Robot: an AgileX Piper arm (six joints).
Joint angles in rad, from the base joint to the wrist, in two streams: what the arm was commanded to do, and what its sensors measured. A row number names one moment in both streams.
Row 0, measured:
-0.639, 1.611, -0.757, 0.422, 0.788, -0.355
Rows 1 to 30, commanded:
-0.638, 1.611, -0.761, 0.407, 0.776, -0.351
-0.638, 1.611, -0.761, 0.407, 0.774, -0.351
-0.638, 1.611, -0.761, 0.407, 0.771, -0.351
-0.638, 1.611, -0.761, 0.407, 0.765, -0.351
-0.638, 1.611, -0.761, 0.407, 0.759, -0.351
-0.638, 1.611, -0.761, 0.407, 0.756, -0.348
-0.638, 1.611, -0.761, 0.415, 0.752, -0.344
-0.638, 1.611, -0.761, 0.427, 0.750, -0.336
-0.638, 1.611, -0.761, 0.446, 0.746, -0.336
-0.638, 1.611, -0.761, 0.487, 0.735, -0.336
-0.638, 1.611, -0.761, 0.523, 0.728, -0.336
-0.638, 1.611, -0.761, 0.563, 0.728, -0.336
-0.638, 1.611, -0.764, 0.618, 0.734, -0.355
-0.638, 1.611, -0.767, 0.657, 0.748, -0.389
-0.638, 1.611, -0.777, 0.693, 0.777, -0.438
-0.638, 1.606, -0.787, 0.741, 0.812, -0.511
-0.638, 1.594, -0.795, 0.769, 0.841, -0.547
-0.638, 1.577, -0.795, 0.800, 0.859, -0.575
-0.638, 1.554, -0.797, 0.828, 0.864, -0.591
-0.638, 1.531, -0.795, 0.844, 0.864, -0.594
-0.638, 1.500, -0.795, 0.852, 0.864, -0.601
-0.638, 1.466, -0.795, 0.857, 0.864, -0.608
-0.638, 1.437, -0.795, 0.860, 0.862, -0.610
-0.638, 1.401, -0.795, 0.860, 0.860, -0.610
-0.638, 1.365, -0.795, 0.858, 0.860, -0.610
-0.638, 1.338, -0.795, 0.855, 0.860, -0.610
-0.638, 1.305, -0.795, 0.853, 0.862, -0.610
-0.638, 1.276, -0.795, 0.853, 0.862, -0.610
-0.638, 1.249, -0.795, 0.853, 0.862, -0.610
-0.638, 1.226, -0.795, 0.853, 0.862, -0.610
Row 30, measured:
-0.639, 1.318, -0.788, 0.846, 0.849, -0.593
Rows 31 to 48, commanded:
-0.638, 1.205, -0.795, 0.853, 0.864, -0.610
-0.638, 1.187, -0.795, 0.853, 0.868, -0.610
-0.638, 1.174, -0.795, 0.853, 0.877, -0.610
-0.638, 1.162, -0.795, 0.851, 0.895, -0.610
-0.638, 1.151, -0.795, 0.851, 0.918, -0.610
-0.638, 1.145, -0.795, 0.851, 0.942, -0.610
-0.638, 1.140, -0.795, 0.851, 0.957, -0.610
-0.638, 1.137, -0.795, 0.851, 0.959, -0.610
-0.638, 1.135, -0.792, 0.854, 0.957, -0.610
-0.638, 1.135, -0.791, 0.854, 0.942, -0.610
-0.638, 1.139, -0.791, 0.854, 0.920, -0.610
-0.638, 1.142, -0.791, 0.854, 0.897, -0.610
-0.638, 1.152, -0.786, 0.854, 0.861, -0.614
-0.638, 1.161, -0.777, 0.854, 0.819, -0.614
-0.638, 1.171, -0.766, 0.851, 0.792, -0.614
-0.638, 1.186, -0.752, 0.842, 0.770, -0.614
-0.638, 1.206, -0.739, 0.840, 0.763, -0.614
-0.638, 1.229, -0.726, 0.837, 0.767, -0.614
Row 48, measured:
-0.639, 1.172, -0.768, 0.848, 0.818, -0.601
